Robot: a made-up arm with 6 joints. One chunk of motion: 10 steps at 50 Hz.
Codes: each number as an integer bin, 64 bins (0 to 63) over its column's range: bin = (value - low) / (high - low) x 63, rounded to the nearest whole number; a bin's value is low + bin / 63 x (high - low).
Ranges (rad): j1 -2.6..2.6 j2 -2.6..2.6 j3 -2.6..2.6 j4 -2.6..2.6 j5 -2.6..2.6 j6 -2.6..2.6
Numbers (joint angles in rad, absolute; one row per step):
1: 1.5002 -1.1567 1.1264 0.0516 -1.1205 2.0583
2: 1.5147 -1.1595 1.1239 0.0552 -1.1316 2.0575
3: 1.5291 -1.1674 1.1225 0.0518 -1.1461 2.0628
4: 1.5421 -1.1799 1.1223 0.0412 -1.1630 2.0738
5: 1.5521 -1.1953 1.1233 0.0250 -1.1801 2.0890
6: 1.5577 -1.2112 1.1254 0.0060 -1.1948 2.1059
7: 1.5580 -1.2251 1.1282 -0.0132 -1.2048 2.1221
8: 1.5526 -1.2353 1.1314 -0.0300 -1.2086 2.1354
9: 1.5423 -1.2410 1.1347 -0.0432 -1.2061 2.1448
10: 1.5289 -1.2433 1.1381 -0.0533 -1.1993 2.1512
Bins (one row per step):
1: 50 17 45 32 18 56
2: 50 17 45 32 18 56
3: 50 17 45 32 18 56
4: 50 17 45 32 17 57
5: 50 17 45 32 17 57
6: 50 17 45 32 17 57
7: 50 17 45 31 17 57
8: 50 17 45 31 17 57
9: 50 16 45 31 17 57
10: 50 16 45 31 17 58

